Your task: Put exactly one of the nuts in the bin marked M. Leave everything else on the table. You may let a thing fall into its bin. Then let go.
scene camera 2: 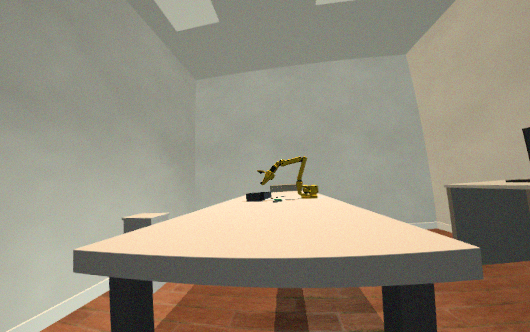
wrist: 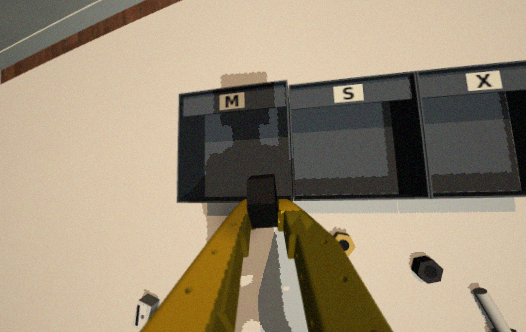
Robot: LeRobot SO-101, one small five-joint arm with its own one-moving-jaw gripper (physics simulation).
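Where they show: hand, tool point: [scene camera 2: 262, 184] [wrist: 256, 209]; arm's base, link origin: [scene camera 2: 306, 198].
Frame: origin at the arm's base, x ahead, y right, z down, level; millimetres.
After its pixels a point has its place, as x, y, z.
My gripper [scene camera 2: 261, 178] @[258, 14, -96] [wrist: 263, 207] @[258, 14, -96] is shut on a black nut [wrist: 262, 200] @[262, 20, -112], whose side faces the wrist camera. It is high above the table, and the nut is drawn over the front edge of bin M [wrist: 191, 150] @[310, -46, -30], near its right wall. A shadow lies inside bin M. A gold nut [wrist: 345, 243] @[208, 58, -9], partly behind the right jaw, and another black nut [wrist: 427, 270] @[178, 110, -9] lie on the table in front of the bins. The held nut is too small to tell in the scene view.
Bin S [wrist: 406, 145] @[272, 114, -23] and bin X [wrist: 472, 184] @[233, 160, -7] adjoin bin M on the right. A small grey-white block [wrist: 147, 309] @[180, -131, -11] lies at lower left, and a grey cylindrical piece [wrist: 492, 307] @[146, 145, -9] at lower right. A green object [scene camera 2: 277, 200] @[162, -146, -11] lies near the dark bins [scene camera 2: 255, 197] @[293, -51, -23] in the scene view.
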